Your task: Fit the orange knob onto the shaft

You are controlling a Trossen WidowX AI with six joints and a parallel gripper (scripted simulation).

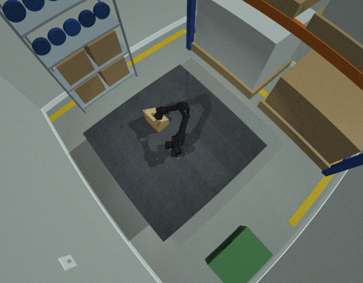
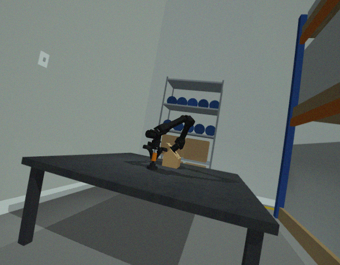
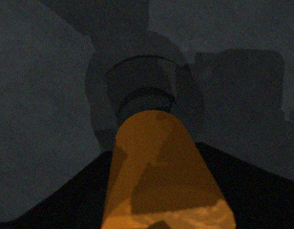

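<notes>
The orange knob is 2 cm above my gripper tip. From my gripper tip the other things lie so: dark round pedestal: 4 cm below.
</notes>
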